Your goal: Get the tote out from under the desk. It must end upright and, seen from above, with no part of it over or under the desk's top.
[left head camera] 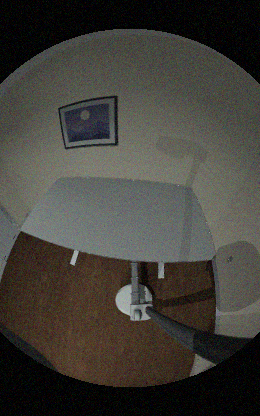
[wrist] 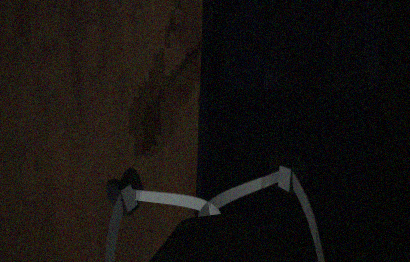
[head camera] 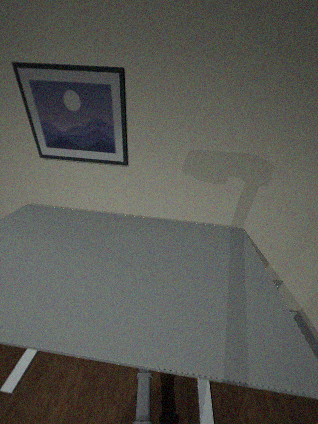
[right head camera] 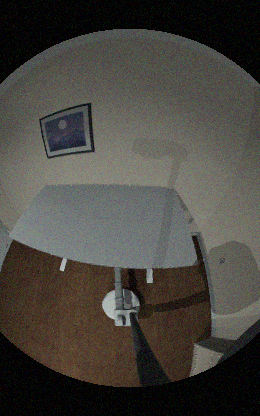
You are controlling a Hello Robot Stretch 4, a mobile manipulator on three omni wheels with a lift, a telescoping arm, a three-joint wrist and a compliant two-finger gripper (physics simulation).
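Frame: origin at the robot's base, x back, y right, z up, level; millimetres.
Seen in the pictures: gripper, between the fingertips: (wrist: 205,174).
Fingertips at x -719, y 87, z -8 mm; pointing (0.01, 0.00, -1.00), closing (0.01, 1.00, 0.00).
A point is followed by its place in that frame.
The grey desk top (head camera: 125,285) {x -519, y -96, z 923 mm} (left head camera: 125,215) {x -581, y -83, z 923 mm} (right head camera: 105,225) {x -543, y -40, z 923 mm} lies before me, and my arm (head camera: 144,397) {x -308, y 3, z 408 mm} runs in under its front edge. The tote does not show in the head views. In the wrist view the near-black tote (wrist: 310,90) {x -789, y 211, z -24 mm} fills most of the right side, very close, with a straight edge running up the middle. My gripper (wrist: 205,174) {x -719, y 87, z -8 mm} is open. Its left finger is over the wooden floor beside the tote, and its right finger is over the dark tote area. The darkness hides the right fingertip pads, the tote's rim and whether they touch.
Two white desk feet (head camera: 20,370) (head camera: 206,402) show on the floor below the desk's front edge. My round white base (left head camera: 122,300) {x 12, y -122, z 187 mm} (right head camera: 110,304) {x -3, y -106, z 187 mm} stands in front of the desk. A pale box-like object (right head camera: 205,356) is at the lower right. A framed picture (head camera: 77,117) {x -1106, y -421, z 1494 mm} hangs on the wall behind.
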